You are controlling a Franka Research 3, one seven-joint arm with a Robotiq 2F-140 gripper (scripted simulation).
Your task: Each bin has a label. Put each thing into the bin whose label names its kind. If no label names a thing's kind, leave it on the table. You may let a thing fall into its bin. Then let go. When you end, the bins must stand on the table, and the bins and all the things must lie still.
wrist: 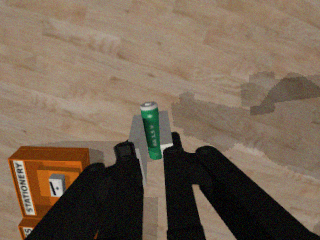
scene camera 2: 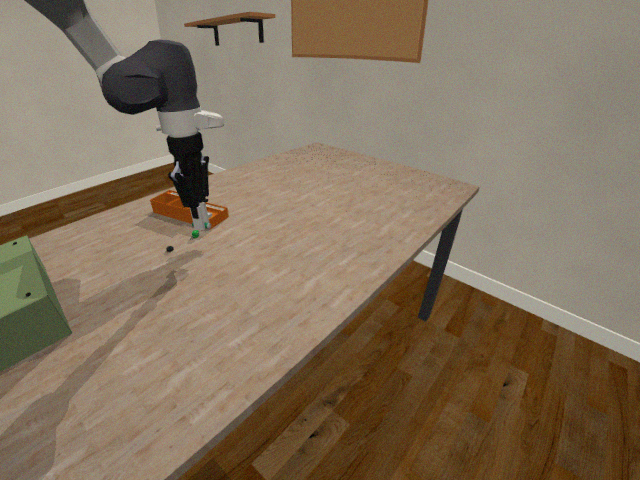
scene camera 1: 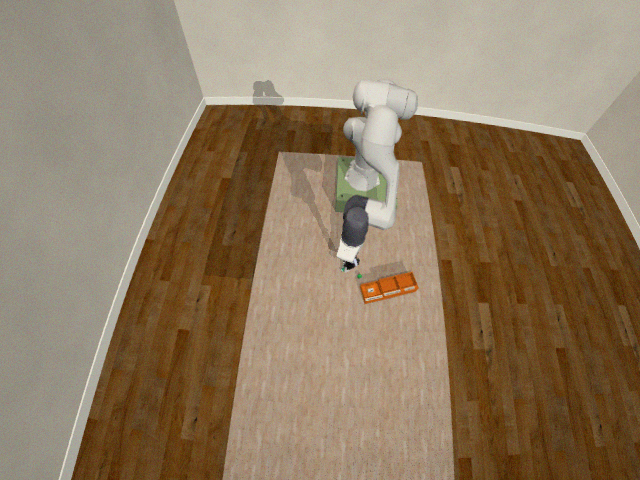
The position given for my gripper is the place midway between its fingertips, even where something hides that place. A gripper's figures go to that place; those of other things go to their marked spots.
Labels:
My gripper (wrist: 152, 127) is 21 cm from the lens. A green battery (wrist: 149, 110) is 19 cm from the lens.

